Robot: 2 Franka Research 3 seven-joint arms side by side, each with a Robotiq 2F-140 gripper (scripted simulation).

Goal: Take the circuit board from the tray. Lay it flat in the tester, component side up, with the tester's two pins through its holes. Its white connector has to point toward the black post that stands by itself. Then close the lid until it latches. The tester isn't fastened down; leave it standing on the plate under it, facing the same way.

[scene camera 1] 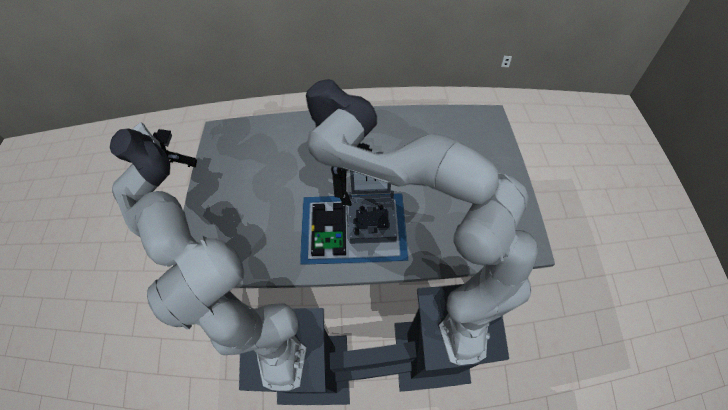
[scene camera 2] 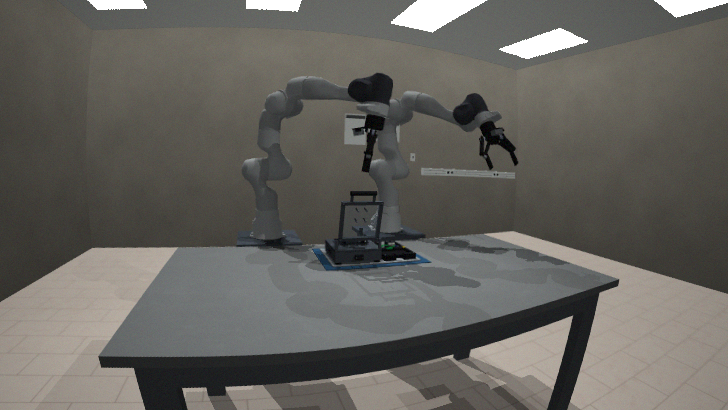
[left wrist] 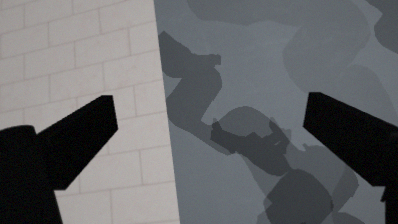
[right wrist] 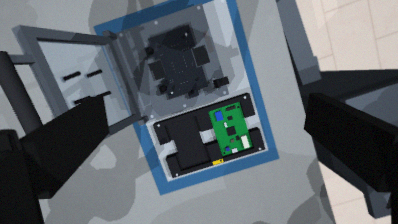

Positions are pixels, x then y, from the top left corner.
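Labels:
Tester in scene camera 1 [373, 234]. Scene camera 2 and right wrist view show the tester too. Left wrist view: tester out of frame. On the tester, [right wrist: 129, 44] and [scene camera 2: 340, 248] are the same spot.

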